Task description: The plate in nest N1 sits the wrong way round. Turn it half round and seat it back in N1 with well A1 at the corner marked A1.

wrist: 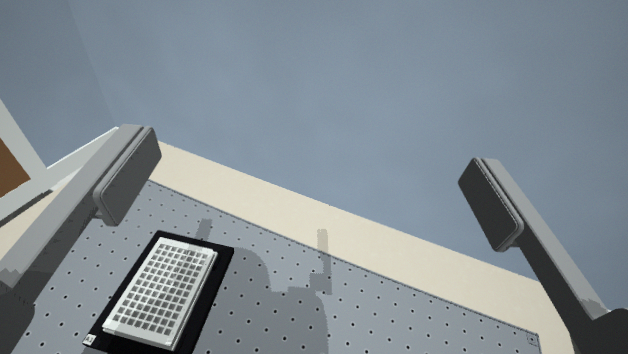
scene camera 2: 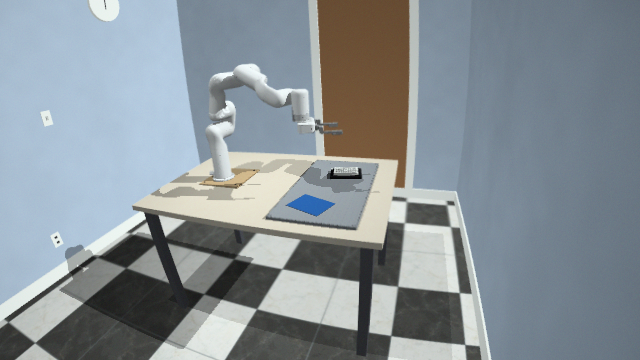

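Note:
A white multi-well plate (scene camera 2: 346,171) (wrist: 162,287) sits in the black nest (scene camera 2: 345,178) (wrist: 218,272) near the far end of the grey board. In the wrist view, a small A1 label (wrist: 90,340) is on the nest's lower left corner. Which corner of the plate holds well A1 cannot be made out. My gripper (scene camera 2: 337,128) (wrist: 311,190) is open and empty, with its fingers wide apart. It is high above the board, pointing roughly level, and the plate is below it. In the wrist view the plate shows low down, right of the left finger.
The grey perforated board (scene camera 2: 340,215) (wrist: 380,300) lies on the wooden table (scene camera 2: 215,207) (wrist: 320,220). A flat blue square (scene camera 2: 310,205) is on the board's near part. The arm's base stands on a brown base plate (scene camera 2: 244,177). A brown door (scene camera 2: 364,90) is behind the table.

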